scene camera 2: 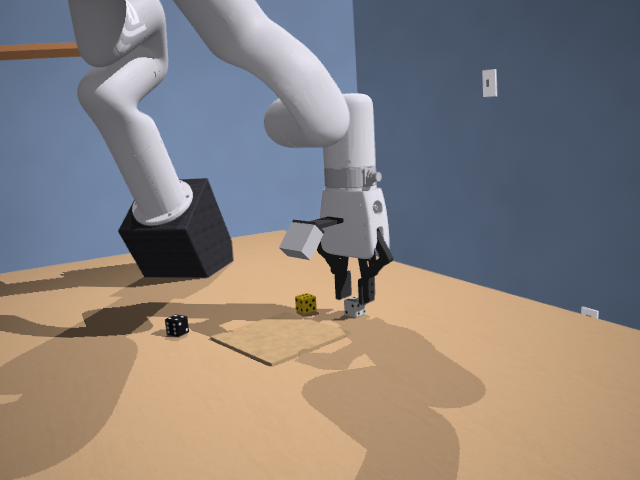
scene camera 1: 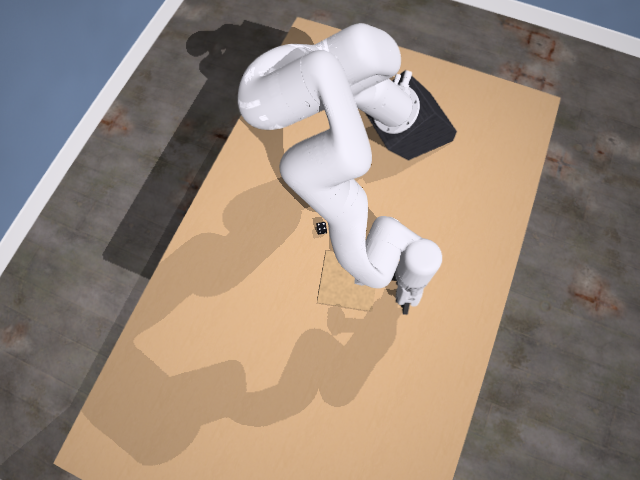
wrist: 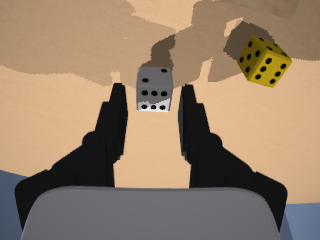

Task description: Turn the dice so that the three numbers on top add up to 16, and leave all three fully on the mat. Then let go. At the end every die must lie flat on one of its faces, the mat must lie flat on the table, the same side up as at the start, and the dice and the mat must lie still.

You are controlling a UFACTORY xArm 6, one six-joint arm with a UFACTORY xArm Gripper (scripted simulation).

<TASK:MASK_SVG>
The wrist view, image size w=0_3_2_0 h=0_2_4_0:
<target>gripper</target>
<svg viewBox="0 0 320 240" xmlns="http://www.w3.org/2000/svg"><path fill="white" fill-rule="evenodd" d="M14 191L22 228L21 240L281 240L279 232L288 196L288 191L282 183L257 171L253 172L248 164L223 147L222 140L217 134L210 132L204 104L198 103L197 105L193 84L185 84L181 87L178 108L181 156L184 156L184 160L191 165L189 188L115 187L113 164L120 160L120 156L124 154L128 106L125 85L114 83L109 101L102 102L95 130L88 132L83 137L82 145L53 164L50 170L43 170L20 181Z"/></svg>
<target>white die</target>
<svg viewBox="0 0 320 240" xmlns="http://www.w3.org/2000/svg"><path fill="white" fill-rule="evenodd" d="M140 66L136 82L136 110L169 112L174 88L172 70L165 67Z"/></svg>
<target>yellow die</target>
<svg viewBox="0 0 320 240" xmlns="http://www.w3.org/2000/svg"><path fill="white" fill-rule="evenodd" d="M252 35L237 63L247 81L274 88L291 65L292 59L278 44Z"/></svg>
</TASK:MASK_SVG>
